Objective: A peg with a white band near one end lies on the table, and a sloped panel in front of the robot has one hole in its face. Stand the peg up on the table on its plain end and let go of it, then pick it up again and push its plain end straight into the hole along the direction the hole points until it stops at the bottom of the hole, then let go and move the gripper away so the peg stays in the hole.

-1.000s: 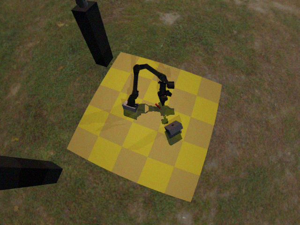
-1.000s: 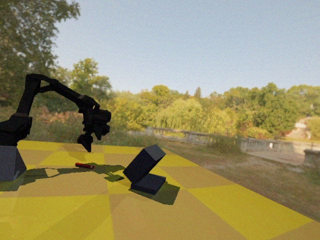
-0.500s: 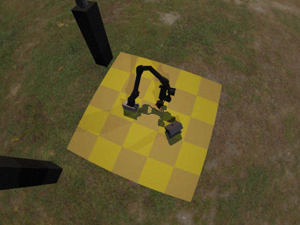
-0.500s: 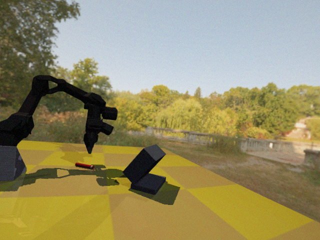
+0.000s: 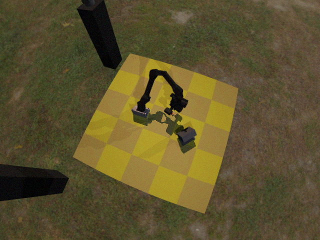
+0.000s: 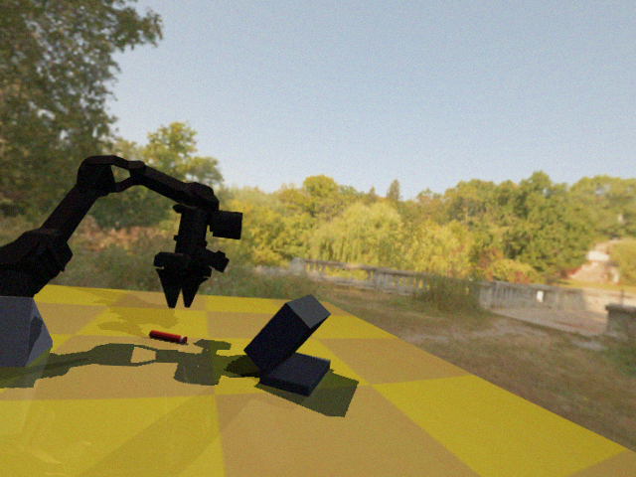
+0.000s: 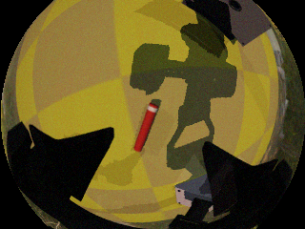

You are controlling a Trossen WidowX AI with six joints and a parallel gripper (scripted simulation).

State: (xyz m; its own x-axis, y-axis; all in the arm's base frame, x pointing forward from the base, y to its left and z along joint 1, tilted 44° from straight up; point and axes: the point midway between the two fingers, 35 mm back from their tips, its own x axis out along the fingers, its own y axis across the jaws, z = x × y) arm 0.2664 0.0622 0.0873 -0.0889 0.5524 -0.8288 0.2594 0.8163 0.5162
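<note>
Now: gripper tip 1 cm to the right of the red peg and 7 cm above it. From my gripper tip the other things lie so: flat dark foot (21 cm ahead, 17 cm to the right, 7 cm below); dark sloped panel (20 cm ahead, 15 cm to the right).
</note>
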